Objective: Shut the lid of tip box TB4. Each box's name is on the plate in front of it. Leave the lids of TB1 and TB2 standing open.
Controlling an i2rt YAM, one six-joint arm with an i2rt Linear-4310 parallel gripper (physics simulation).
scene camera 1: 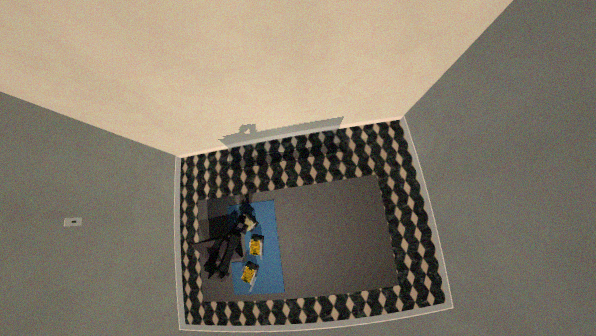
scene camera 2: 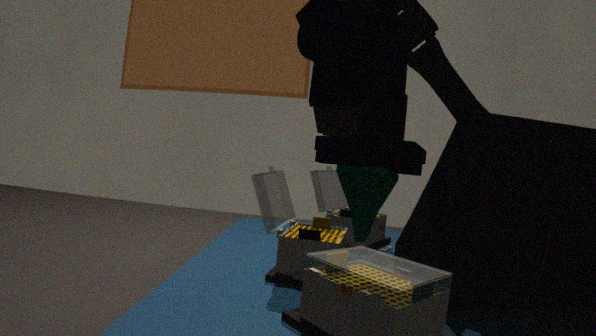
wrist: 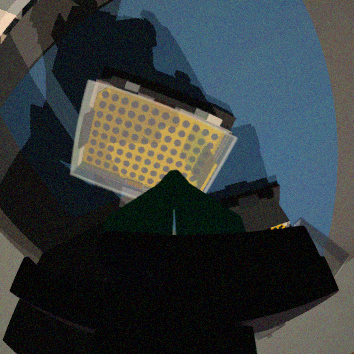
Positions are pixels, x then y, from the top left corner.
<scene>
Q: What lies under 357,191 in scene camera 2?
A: The gripper.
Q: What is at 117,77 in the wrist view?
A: A tip box.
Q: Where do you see a tip box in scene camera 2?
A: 289,268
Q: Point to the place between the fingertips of the gripper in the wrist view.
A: At 173,177
</scene>
